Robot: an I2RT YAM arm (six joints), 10 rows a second.
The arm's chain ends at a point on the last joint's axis. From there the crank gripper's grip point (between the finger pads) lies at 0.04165 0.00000 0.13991 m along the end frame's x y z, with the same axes.
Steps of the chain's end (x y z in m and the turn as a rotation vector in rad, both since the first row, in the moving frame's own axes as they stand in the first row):
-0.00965 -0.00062 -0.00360 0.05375 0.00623 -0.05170
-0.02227 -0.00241 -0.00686 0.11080 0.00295 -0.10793
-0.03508 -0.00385 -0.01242 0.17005 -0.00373 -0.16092
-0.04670 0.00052 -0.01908 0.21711 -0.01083 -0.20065
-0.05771 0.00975 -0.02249 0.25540 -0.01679 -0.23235
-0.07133 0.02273 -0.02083 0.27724 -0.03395 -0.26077
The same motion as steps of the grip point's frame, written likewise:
-0.00903 -0.01030 -0.00412 0.05375 0.00623 -0.05170
-0.02294 -0.02234 -0.00809 0.11080 0.00295 -0.10793
-0.03804 -0.03404 -0.01485 0.17005 -0.00373 -0.16092
-0.05205 -0.03755 -0.02282 0.21711 -0.01083 -0.20065
-0.06524 -0.03458 -0.02757 0.25540 -0.01679 -0.23235
-0.08238 -0.02530 -0.02633 0.27724 -0.03395 -0.26077

